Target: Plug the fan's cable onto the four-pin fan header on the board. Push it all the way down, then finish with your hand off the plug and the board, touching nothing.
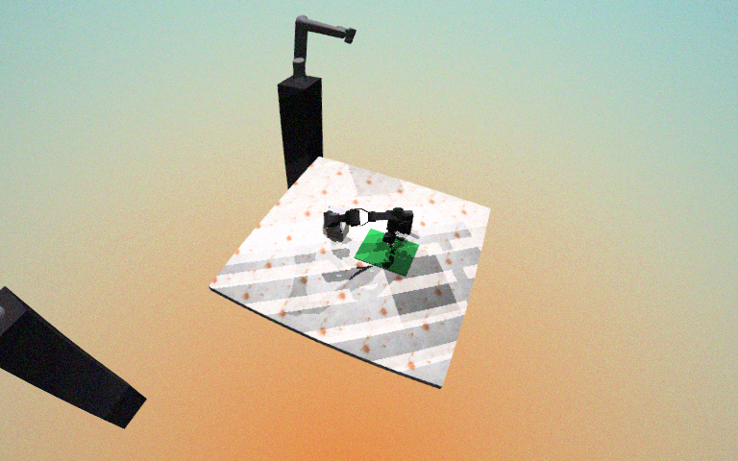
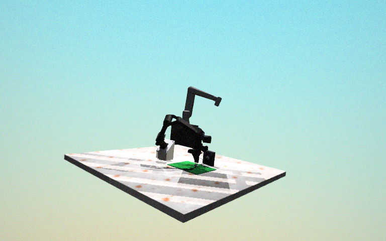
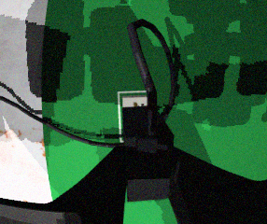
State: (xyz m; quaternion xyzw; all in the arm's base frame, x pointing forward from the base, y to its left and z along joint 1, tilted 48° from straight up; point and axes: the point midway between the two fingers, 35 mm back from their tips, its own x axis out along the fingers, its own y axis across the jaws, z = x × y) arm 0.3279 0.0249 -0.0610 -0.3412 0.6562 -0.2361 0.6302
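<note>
Now: the green board 60 mm below my gripper tip, 50 mm to the right of it and 10 mm ahead of it. The rest, counted from my gripper tip: dark fan plug: 10 mm ahead, 10 mm above; then black fan: 130 mm to the left, 20 mm ahead, 20 mm above.
</note>
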